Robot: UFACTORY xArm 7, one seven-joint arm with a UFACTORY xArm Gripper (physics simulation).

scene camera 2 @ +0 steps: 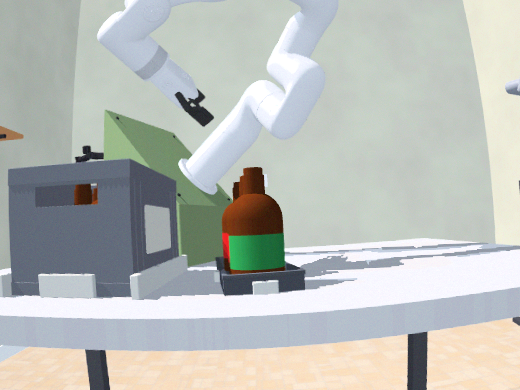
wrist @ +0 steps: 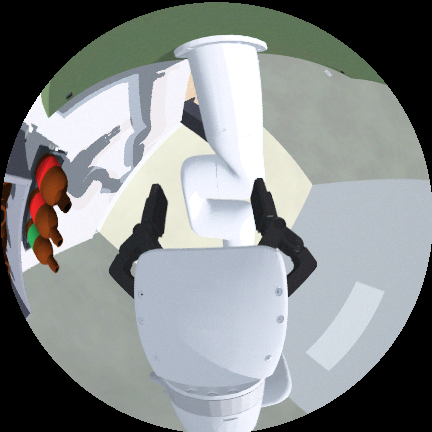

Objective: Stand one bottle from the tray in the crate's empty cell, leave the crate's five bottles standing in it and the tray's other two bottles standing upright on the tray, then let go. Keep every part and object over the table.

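Pixels of known places: gripper, fingertip midpoint: (scene camera 2: 204,111) (wrist: 207,188); arm's base, link origin: (scene camera 2: 197,177) (wrist: 219,44).
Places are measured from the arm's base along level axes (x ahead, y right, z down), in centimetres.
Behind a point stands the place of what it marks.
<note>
My gripper (scene camera 2: 204,116) @(x 15.1, y -8.4, z -13.0 cm) (wrist: 207,188) @(x 15.1, y -8.4, z -13.0 cm) is open and empty, high above the table and apart from the bottles. The grey crate (scene camera 2: 70,240) @(x 55.3, y -3.7, z 13.8 cm) stands at the left in the scene view. A brown bottle (scene camera 2: 82,194) @(x 44.1, y 2.9, z 6.7 cm) shows through its handle slot; the crate's cells and other bottles are mostly hidden there. The dark tray (scene camera 2: 295,283) @(x 48.2, y -31.6, z 20.3 cm) stands right of the crate and holds three upright brown bottles. A green-labelled one (scene camera 2: 256,250) @(x 48.3, y -26.9, z 16.0 cm) (wrist: 43,248) @(x 42.6, y -23.7, z 10.2 cm) is at the front in the scene view. Two red-labelled ones (wrist: 52,185) @(x 27.6, y -16.9, z 9.8 cm) (wrist: 46,222) @(x 35.1, y -20.7, z 9.7 cm) show in the wrist view.
The table (scene camera 2: 380,300) @(x 55.9, y -41.4, z 21.2 cm) carries light blocks (scene camera 2: 67,285) @(x 56.5, y -3.8, z 19.6 cm) (scene camera 2: 160,277) @(x 45.0, y -11.5, z 19.8 cm) around the crate's foot. A green slanted housing (scene camera 2: 145,150) @(x 15.8, y 6.6, z -5.5 cm) (wrist: 220,20) stands behind the crate and tray. My white arm (scene camera 2: 220,145) @(x 5.7, y -8.7, z -6.7 cm) (wrist: 227,110) @(x 5.3, y -7.0, z -8.6 cm) reaches up from it. A small black object (scene camera 2: 88,155) shows above the crate's rim.
</note>
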